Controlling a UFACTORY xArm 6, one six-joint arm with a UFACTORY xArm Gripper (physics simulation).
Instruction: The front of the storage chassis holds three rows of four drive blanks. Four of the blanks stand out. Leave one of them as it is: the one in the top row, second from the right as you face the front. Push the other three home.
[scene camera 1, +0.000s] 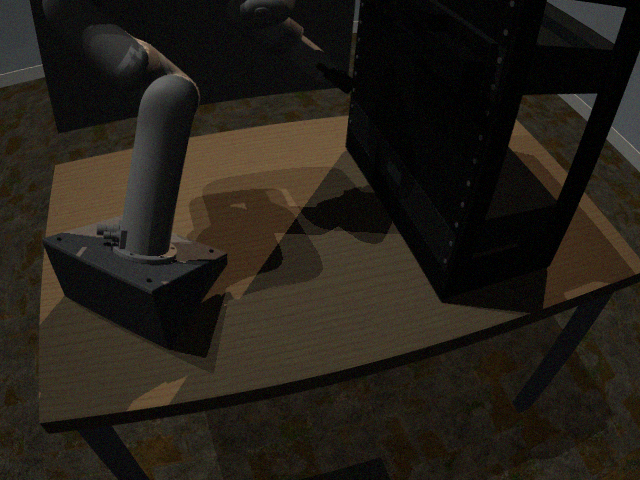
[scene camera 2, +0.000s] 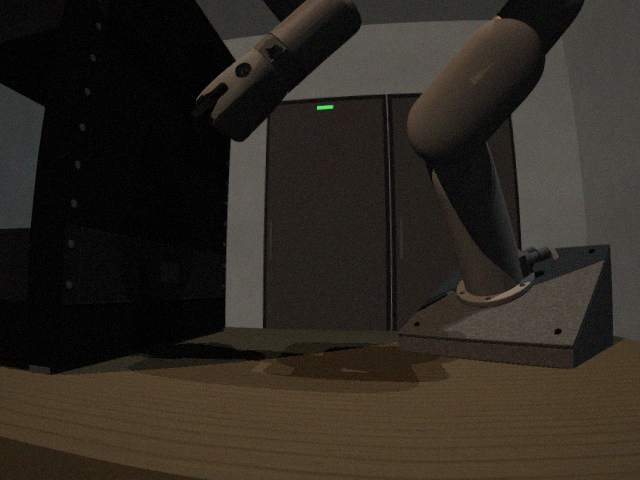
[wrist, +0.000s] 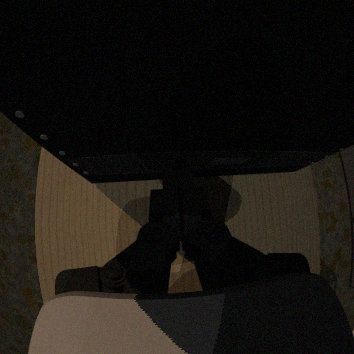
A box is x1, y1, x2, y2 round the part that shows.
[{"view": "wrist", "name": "my gripper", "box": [27, 166, 353, 353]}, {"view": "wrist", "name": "black rack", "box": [0, 0, 353, 182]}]
